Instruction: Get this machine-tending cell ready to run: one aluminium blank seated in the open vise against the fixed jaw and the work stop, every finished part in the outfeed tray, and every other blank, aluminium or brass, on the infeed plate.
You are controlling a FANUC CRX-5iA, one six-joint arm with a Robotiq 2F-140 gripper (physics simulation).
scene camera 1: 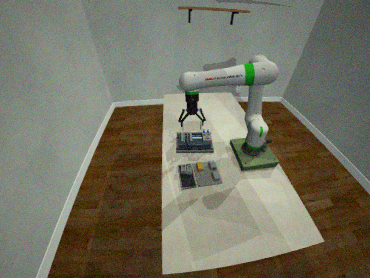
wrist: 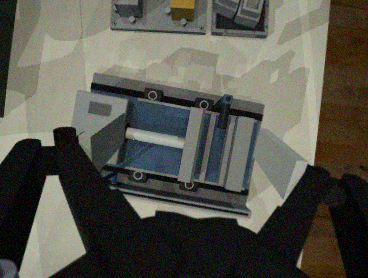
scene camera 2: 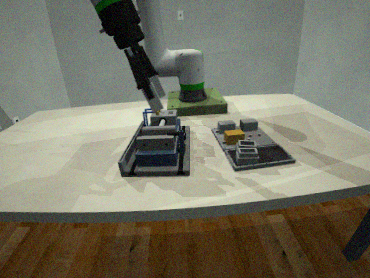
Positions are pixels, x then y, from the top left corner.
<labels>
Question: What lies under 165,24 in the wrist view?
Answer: An infeed plate.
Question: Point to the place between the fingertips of the gripper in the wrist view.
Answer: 190,135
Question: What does the gripper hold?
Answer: Nothing.
</labels>
